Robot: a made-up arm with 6 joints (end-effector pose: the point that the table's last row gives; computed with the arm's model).
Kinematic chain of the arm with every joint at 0, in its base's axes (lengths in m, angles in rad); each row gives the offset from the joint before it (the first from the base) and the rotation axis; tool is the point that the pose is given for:
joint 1: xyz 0 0 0.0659 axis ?
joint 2: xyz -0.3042 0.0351 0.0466 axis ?
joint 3: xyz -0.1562 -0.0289 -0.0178 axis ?
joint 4: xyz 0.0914 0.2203 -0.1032 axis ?
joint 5: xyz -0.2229 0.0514 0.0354 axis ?
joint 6: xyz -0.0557 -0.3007 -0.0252 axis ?
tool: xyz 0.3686 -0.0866 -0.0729
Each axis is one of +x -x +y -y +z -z.
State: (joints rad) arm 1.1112 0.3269 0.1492 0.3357 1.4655 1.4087
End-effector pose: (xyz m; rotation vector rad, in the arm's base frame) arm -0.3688 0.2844 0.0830 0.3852 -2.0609 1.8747
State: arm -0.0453 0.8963 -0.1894 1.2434 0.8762 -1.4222
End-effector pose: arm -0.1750 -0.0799 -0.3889 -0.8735 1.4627 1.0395
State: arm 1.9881 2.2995 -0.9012 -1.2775 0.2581 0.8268
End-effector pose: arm -0.0552 0.1818 -0.0107 0.5458 0.3304 -2.5713
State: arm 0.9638 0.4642 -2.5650 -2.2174 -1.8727 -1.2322
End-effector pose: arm -0.2337 -0.8515 -0.1021 -0.9007 2.8696 -0.3217
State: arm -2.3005 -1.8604 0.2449 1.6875 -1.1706 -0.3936
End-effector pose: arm -0.0774 0.3937 0.4540 2.5202 1.1808 1.4226
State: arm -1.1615 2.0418 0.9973 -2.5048 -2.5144 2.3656
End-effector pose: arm -0.1982 -0.2402 0.7631 -0.8079 -2.1582 0.2588
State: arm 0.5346 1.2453 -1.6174 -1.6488 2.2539 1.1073
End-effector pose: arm 0.0754 -0.2604 -0.1214 -1.0017 -0.1795 -0.1788
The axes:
joint 1: -y
joint 2: -z
joint 3: +x
joint 4: +z
joint 5: +z
joint 6: -y

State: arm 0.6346 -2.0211 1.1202 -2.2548 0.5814 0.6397
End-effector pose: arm -0.2099 -0.2165 0.1164 -0.2917 -0.1726 0.2963
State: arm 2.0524 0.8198 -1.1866 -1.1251 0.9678 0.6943
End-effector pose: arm 0.0514 0.0050 -0.1287 -0.4386 -1.7914 -1.6671
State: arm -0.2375 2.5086 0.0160 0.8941 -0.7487 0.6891
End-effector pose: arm -0.5051 0.2232 0.3010 -1.0574 -0.2376 -2.1276
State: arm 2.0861 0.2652 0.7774 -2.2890 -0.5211 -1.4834
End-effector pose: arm -0.1931 0.8178 -0.0470 2.5475 0.9749 0.8835
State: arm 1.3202 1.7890 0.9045 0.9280 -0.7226 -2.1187
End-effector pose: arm 0.4325 0.4809 -0.2217 1.3191 -0.2042 0.7266
